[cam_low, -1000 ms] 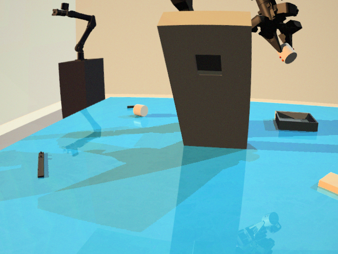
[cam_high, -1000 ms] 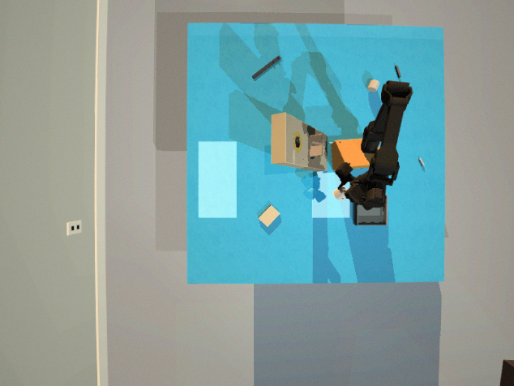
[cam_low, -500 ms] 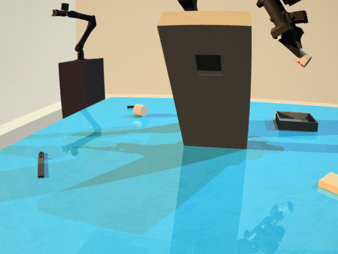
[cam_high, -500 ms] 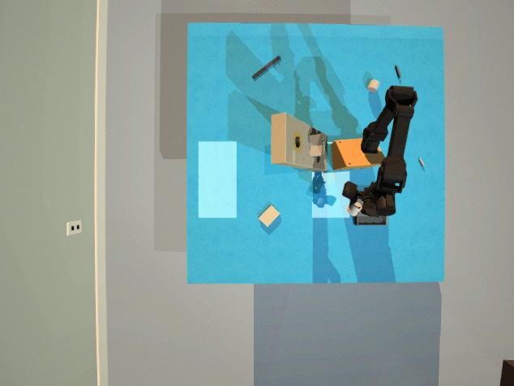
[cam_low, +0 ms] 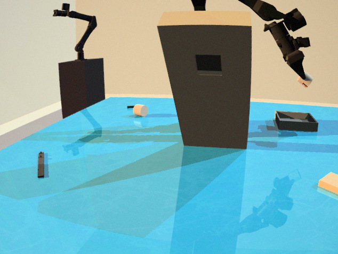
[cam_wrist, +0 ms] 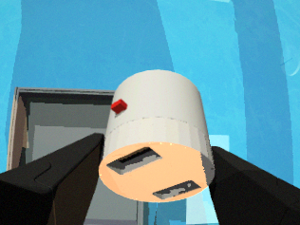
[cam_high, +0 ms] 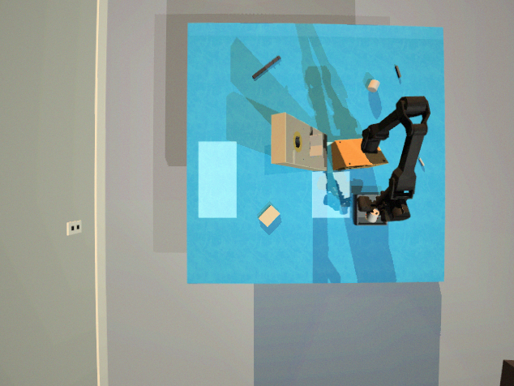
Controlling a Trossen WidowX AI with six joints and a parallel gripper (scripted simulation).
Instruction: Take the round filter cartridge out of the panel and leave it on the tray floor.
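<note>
My gripper tip is 7 cm past the tray, 1 cm to the left of it and 17 cm above it. The rest, counted from my gripper tip: dark rod (15 cm behind, 72 cm to the right, 18 cm below); then round filter cartridge (right at my gripper tip); then peg (31 cm behind, 27 cm to the right, 18 cm below).
</note>
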